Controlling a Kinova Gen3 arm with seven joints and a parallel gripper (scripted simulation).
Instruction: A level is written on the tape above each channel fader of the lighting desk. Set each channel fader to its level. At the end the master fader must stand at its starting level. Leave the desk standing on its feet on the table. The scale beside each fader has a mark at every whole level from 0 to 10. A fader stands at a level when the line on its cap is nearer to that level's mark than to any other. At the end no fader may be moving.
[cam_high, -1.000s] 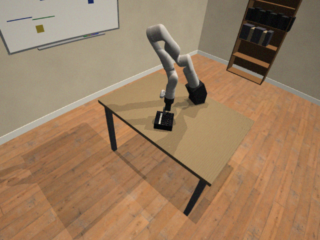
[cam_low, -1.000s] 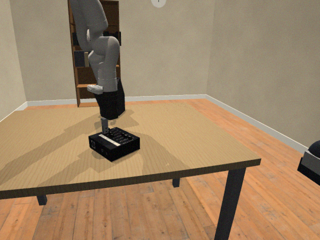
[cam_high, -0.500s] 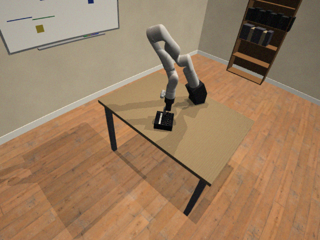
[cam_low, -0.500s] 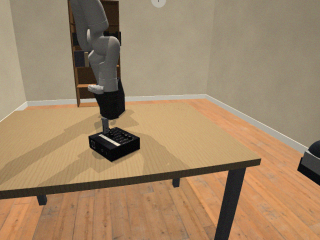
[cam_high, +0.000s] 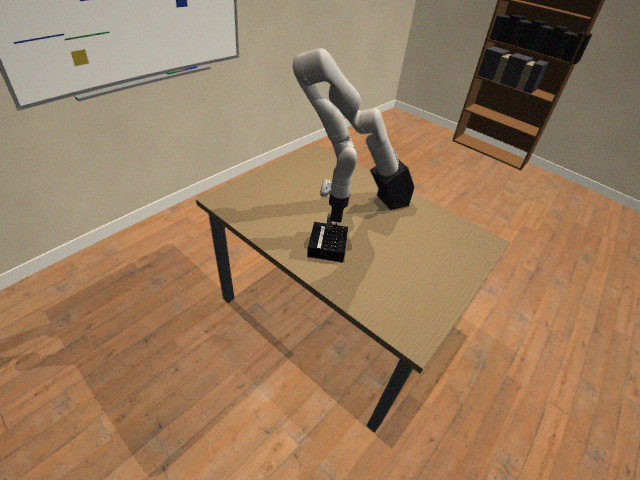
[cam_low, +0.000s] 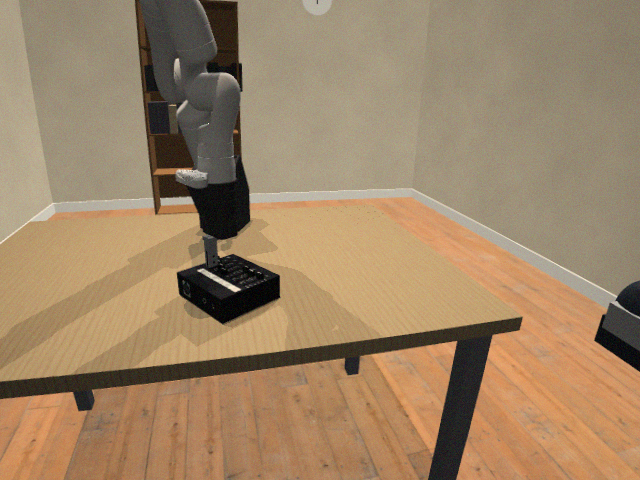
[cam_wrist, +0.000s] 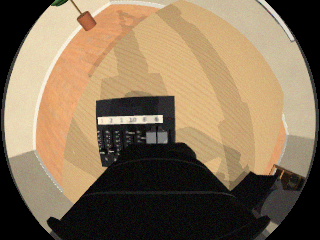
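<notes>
My hand is 1 cm past the fader, 1 cm to the right of it and 1 cm above it.
</notes>
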